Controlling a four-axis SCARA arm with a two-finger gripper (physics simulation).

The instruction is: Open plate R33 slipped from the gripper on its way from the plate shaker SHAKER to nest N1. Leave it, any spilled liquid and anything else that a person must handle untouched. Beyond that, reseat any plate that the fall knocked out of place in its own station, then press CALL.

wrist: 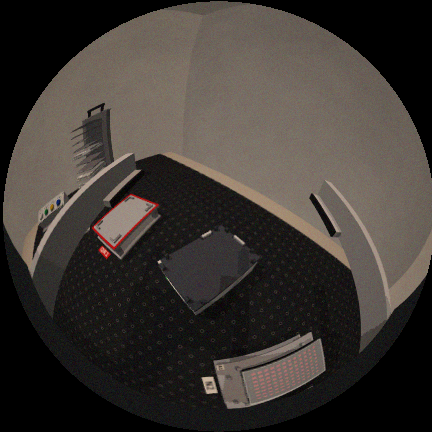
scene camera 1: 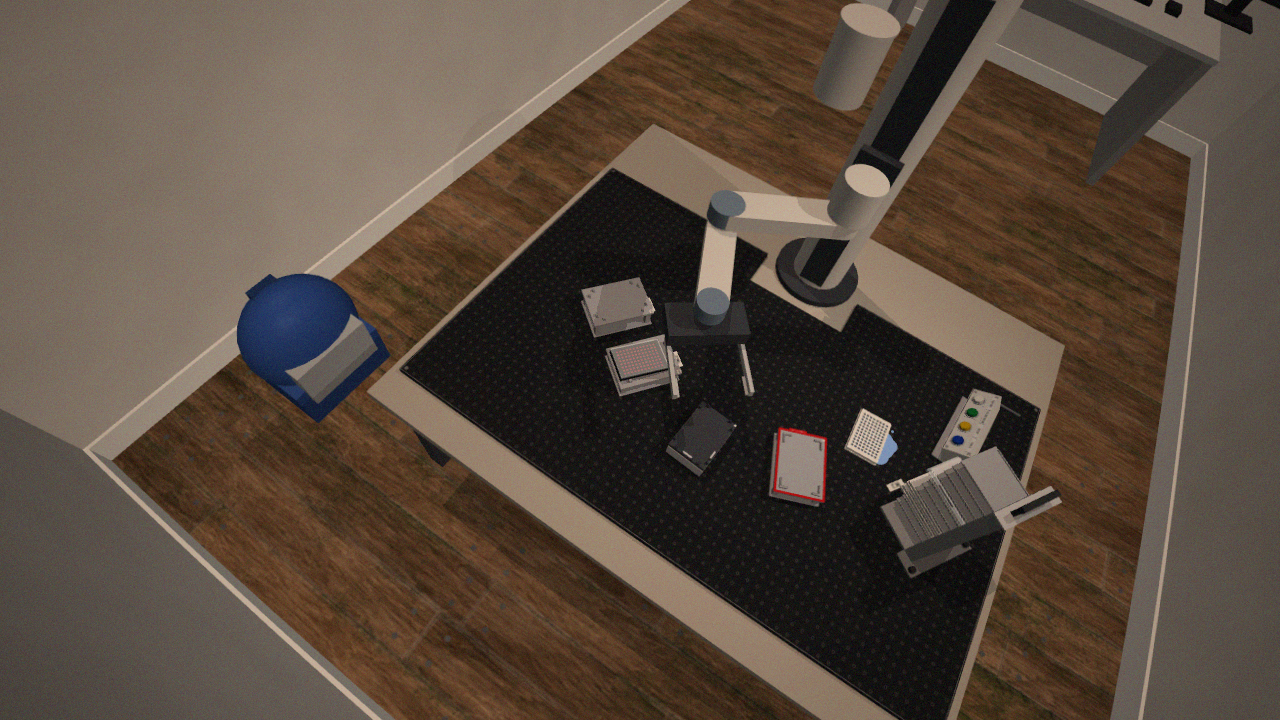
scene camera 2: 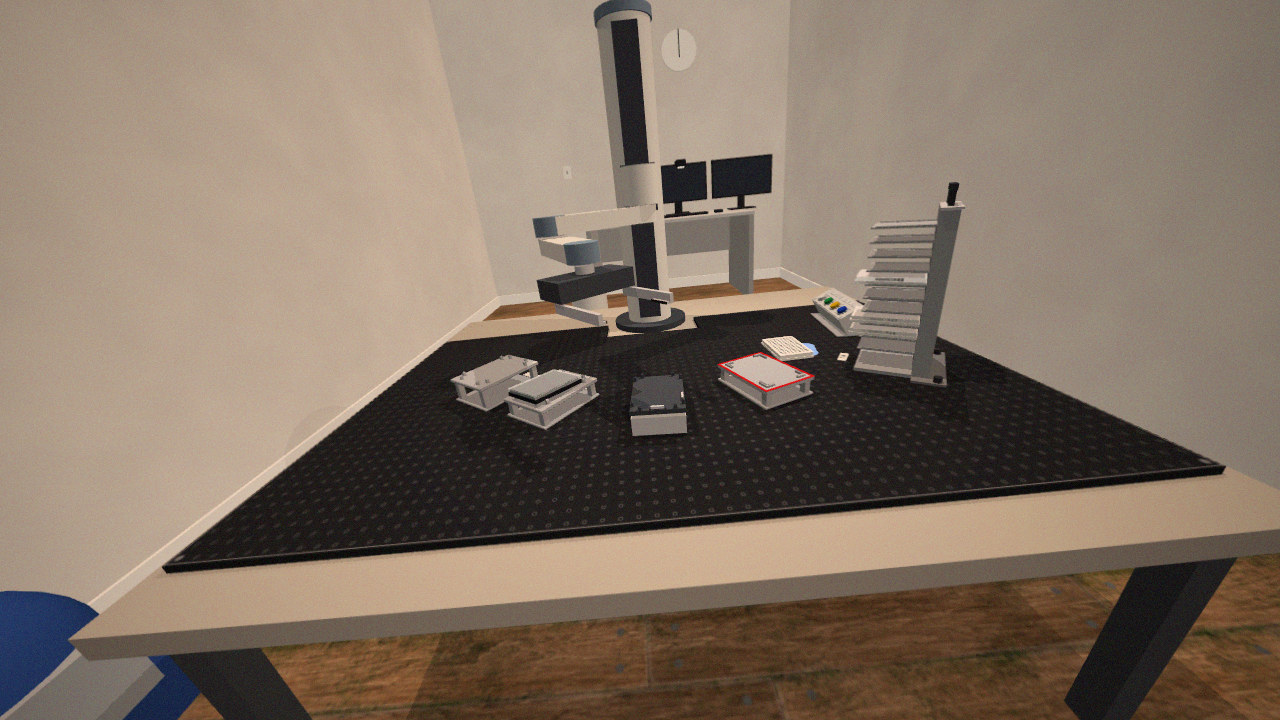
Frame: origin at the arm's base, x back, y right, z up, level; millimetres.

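Seen in the pictures: gripper, fingertip midpoint: (wrist: 230, 168) (scene camera 1: 713, 395) (scene camera 2: 638, 308); arm's base at its link origin: (scene camera 1: 815, 273) (scene camera 2: 650, 321).
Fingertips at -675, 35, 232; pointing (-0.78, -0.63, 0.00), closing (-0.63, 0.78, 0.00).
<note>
Pixels of each thing's top centre, then the offset from my fingertips to it, as dx, dy, dz. "spot": a spot on its surface instead.
- dark-topped shaker at a spot on its surface: (wrist: 210, 270) (scene camera 1: 700, 427) spot: -1, -7, -164
- plate with reddish wells, top centre: (wrist: 292, 375) (scene camera 2: 544, 379) (scene camera 1: 640, 356) +67, +212, -151
- white open plate at its top centre: (scene camera 1: 869, 435) (scene camera 2: 786, 345) +257, -370, -205
- button panel at its top centre: (scene camera 1: 981, 422) (scene camera 2: 840, 296) (wrist: 48, 202) +419, -584, -135
- bare grey nest at its top centre: (scene camera 2: 494, 366) (scene camera 1: 617, 298) +179, +357, -153
- red-edged QR1 station at its top centre: (scene camera 2: 763, 367) (scene camera 1: 802, 462) (wrist: 121, 214) +69, -250, -173
- small white piece at a spot on its surface: (scene camera 2: 843, 356) spot: +179, -480, -217
My gripper (scene camera 1: 712, 394) (scene camera 2: 637, 309) (wrist: 230, 168) is open and empty, raised above the mat behind the dark-topped shaker (scene camera 1: 702, 437) (scene camera 2: 658, 402) (wrist: 210, 270). A plate with reddish wells (scene camera 1: 639, 358) (scene camera 2: 547, 385) (wrist: 285, 372) sits off-centre on a grey nest (scene camera 1: 642, 385) (scene camera 2: 559, 409) (wrist: 231, 385) and looks slightly tilted. In the wrist view, corner posts show beside it; the nest's tag is hard to read. The white open plate (scene camera 1: 870, 436) (scene camera 2: 787, 347) lies on the mat beside blue liquid (scene camera 1: 887, 449) (scene camera 2: 810, 349). The button panel (scene camera 1: 969, 427) (scene camera 2: 836, 308) (wrist: 52, 206) has coloured buttons; its lettering is illegible.
A bare grey nest (scene camera 1: 617, 304) (scene camera 2: 494, 380) stands beside the loaded one. The red-edged QR1 station (scene camera 1: 801, 465) (scene camera 2: 765, 372) (wrist: 125, 221) stands between shaker and open plate. A tall shelf rack (scene camera 2: 938, 286) (wrist: 106, 135) stands near the panel. A small white piece (scene camera 2: 843, 356) lies near the rack.
</note>
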